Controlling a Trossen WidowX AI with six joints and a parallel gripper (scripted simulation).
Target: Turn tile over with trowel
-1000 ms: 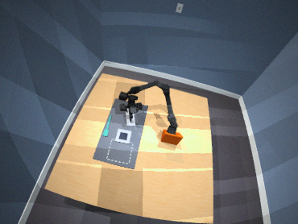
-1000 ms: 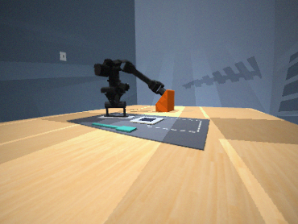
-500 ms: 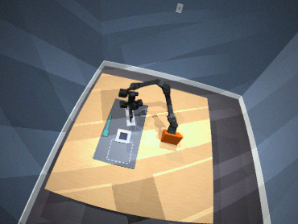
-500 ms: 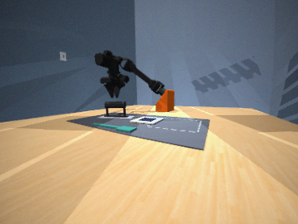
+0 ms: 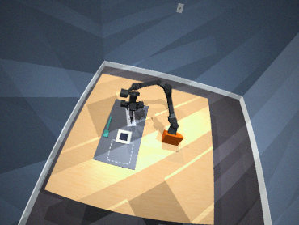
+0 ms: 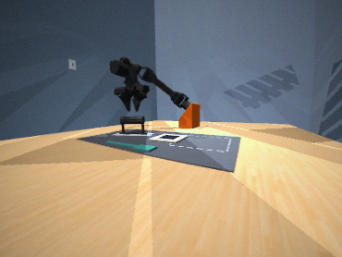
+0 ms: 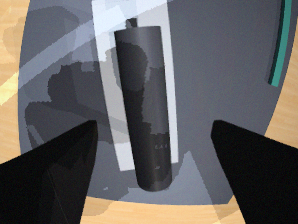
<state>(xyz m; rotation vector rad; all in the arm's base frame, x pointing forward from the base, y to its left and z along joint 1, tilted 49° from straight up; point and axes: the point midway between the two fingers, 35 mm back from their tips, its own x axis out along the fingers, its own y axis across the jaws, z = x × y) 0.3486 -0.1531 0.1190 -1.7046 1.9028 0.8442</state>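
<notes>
The tile lies 3 cm ahead of my gripper tip, 21 cm to the left of it and 11 cm below it. Also, from my gripper tip: teal trowel: 19 cm ahead, 14 cm to the left, 11 cm below.
</notes>
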